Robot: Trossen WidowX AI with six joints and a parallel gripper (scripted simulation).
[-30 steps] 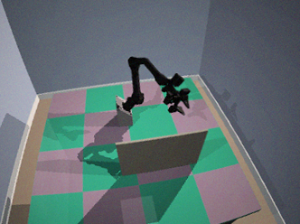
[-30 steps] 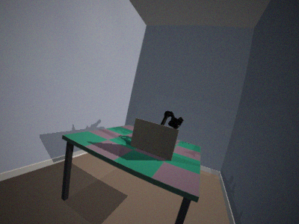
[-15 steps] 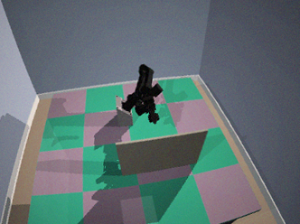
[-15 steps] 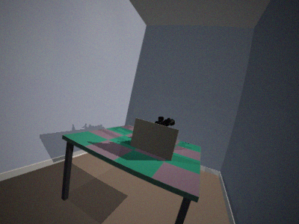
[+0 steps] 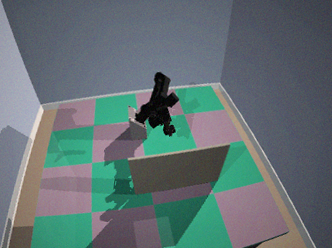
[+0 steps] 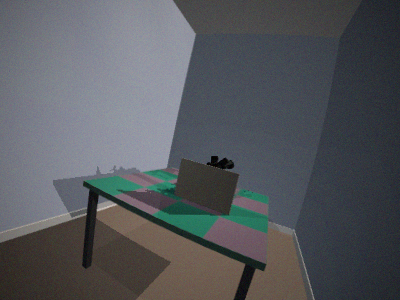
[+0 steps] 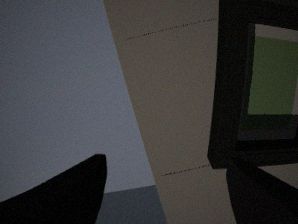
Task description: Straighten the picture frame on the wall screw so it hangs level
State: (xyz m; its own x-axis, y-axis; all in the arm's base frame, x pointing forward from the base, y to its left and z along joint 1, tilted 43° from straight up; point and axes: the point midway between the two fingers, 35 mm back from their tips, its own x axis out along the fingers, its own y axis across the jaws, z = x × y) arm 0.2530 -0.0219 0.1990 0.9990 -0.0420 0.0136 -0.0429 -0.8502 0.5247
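The picture frame is 140 mm ahead of my gripper tip, 20 mm to the left of it and 110 mm below it. From my gripper tip the other things lie so: wall panel (150 mm ahead, 20 mm to the left, 120 mm below).
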